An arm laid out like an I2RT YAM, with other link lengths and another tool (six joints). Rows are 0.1 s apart.
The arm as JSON. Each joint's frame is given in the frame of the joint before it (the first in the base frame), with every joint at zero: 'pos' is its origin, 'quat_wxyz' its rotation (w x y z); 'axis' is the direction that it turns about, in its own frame. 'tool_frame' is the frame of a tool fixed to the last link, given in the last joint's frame.
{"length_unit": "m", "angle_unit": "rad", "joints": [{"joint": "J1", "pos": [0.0, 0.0, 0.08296], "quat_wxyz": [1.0, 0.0, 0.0, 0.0], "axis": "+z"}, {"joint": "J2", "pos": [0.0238, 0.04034, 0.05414], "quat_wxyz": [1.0, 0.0, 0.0, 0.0], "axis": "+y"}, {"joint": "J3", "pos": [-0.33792, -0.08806, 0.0], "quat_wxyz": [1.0, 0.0, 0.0, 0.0], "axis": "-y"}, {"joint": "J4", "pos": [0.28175, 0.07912, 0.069], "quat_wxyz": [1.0, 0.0, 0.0, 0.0], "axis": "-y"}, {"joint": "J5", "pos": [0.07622, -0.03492, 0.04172], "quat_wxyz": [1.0, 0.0, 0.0, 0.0], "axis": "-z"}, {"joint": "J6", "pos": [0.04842, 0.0, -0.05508], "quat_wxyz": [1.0, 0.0, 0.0, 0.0], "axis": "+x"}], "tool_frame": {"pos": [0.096, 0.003, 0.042], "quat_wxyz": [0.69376, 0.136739, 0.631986, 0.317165]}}
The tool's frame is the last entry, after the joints.
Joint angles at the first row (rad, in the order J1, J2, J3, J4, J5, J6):
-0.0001, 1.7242, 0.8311, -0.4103, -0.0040, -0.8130
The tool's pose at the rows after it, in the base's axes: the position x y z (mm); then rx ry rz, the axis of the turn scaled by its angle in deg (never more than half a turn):
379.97 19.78 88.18 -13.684 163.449 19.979
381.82 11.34 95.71 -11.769 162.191 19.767
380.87 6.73 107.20 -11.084 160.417 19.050
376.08 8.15 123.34 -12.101 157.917 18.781
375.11 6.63 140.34 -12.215 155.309 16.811
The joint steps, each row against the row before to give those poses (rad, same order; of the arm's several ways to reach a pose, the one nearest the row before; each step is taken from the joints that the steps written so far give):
-0.0234, -0.0039, 0.0033, 0.0044, 0.0064, 0.0000
-0.0235, -0.0197, 0.0009, 0.0010, -0.0044, 0.0023
-0.0120, -0.0383, -0.0069, 0.0008, 0.0008, -0.0008
-0.0001, -0.0605, -0.0159, -0.0008, -0.0067, -0.0076
0.0022, -0.0542, -0.0049, 0.0015, 0.0162, 0.0015

